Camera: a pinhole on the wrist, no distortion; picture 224 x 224 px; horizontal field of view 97.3 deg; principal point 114.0 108.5 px. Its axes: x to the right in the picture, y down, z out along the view. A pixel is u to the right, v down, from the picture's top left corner.
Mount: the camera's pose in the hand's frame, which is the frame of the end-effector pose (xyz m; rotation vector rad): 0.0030 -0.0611 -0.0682 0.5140 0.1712 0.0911
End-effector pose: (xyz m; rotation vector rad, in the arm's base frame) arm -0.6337 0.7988 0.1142 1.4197 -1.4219 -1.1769
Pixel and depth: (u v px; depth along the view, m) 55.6 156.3 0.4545
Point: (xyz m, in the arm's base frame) -1.0414 1.0282 -0.1105
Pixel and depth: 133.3 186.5 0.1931
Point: -0.7952 0.7439 0.0499
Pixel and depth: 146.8 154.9 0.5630
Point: -1.1307 0.5653 -0.1153
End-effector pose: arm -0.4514 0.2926 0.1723 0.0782 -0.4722 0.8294
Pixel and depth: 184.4 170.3 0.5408
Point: -0.3876 0.5050 0.8277
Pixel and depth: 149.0 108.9 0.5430
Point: -0.2063 0.2025 0.6649
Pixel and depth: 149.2 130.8 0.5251
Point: -0.3094 0.2564 0.6852
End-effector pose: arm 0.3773 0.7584 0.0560 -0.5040 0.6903 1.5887
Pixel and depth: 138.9 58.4 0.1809
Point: 0.5875 0.8555 -0.0082
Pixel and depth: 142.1 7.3 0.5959
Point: 1.1901 1.1037 -0.1905
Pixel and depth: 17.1 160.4 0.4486
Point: 0.5875 0.8460 0.6368
